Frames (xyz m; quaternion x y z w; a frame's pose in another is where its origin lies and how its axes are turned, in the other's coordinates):
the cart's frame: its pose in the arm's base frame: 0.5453 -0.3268 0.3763 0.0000 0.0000 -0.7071 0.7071
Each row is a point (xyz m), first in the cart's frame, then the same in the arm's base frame.
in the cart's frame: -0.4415 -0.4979 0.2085
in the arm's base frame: 0.0474 0.1147 0.5848
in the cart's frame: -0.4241 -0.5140 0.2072
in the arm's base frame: 0.0313 0.0973 0.5835
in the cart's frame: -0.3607 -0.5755 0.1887
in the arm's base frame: -0.0302 0.0339 0.5650
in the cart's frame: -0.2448 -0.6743 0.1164
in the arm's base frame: -0.1290 -0.0820 0.4927
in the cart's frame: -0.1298 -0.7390 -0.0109
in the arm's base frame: -0.1937 -0.1970 0.3654
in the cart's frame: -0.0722 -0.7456 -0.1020
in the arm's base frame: -0.2003 -0.2546 0.2743
